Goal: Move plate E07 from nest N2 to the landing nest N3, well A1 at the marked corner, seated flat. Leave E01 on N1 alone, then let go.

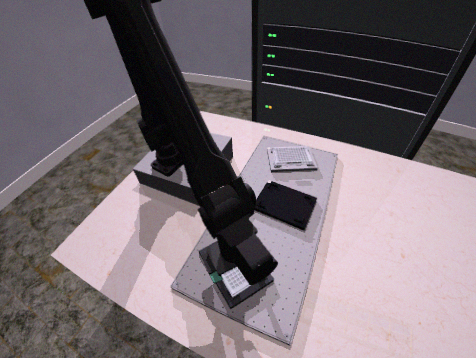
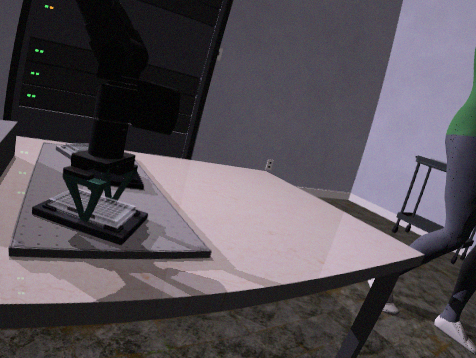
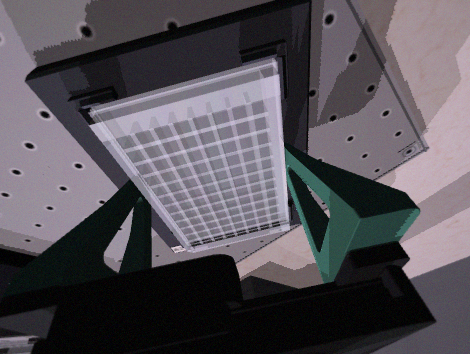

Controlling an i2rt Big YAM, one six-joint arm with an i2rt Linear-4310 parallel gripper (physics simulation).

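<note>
A clear gridded plate, taken as E07 [image 1: 235,281] [image 2: 119,212] [image 3: 225,150], lies level on the near black nest [image 1: 208,251] [image 2: 50,213] [image 3: 160,67], within its corner stops. Whether it touches the nest all round cannot be told. My gripper [image 2: 98,209] [image 3: 212,165] is shut on this plate, its green fingers against both long sides. The middle black nest [image 1: 286,204] holds no plate. Another pale plate, taken as E01 [image 1: 292,155], sits on the far nest, away from the gripper. Nest labels and the A1 mark are not readable.
The nests stand in a row on a grey perforated board [image 1: 305,265] [image 2: 30,240] [image 3: 350,120] on the pale table [image 1: 390,240] [image 2: 240,215]. The arm's grey base block [image 1: 165,187] is beside the board. A dark server rack [image 1: 345,127] stands behind the table.
</note>
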